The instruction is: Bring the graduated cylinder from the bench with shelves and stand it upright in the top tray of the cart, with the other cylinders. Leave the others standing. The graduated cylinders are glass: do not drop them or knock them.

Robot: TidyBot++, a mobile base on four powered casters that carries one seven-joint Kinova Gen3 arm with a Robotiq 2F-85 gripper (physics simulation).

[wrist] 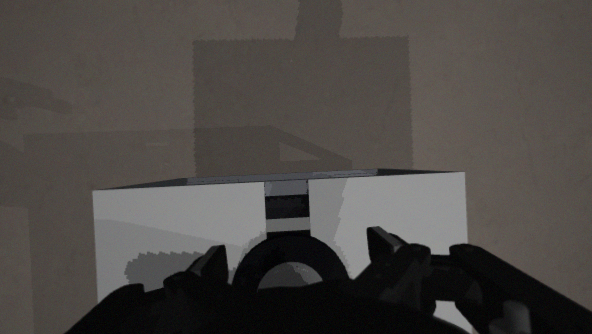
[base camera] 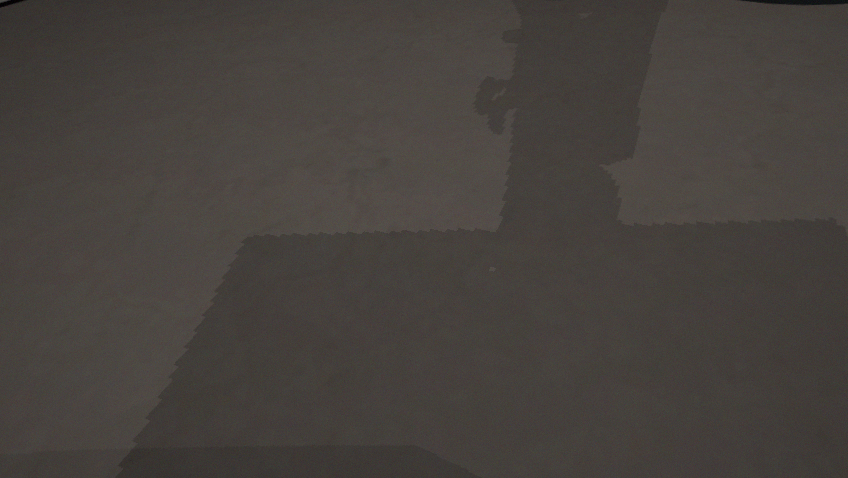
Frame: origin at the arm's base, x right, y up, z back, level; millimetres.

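Where they show: gripper, between the fingertips: [wrist: 297, 251].
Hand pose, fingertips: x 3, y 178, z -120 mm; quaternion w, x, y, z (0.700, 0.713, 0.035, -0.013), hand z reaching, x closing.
After its pixels a point has its place.
My gripper [wrist: 297, 251] @(x 3, y 178, z -120 mm) shows at the bottom of the wrist view with its two dark fingers spread wide apart. It is open, and no thing shows between the fingertips. It hangs over the robot's own pale base. The graduated cylinders, the bench with shelves and the cart do not show in the base camera view or the wrist view.
The robot's pale box-shaped base [wrist: 200, 220] @(x -116, y -14, z -104 mm), with a dark ring [wrist: 245, 260] on its top, fills the lower middle of the wrist view. The brown-grey floor [base camera: 356, 118] @(x -147, y -397, z -796 mm) [wrist: 500, 100] @(x 646, y -397, z -331 mm) carries shadows of the base and arm. Dark edges cross the top corners of the base camera view.
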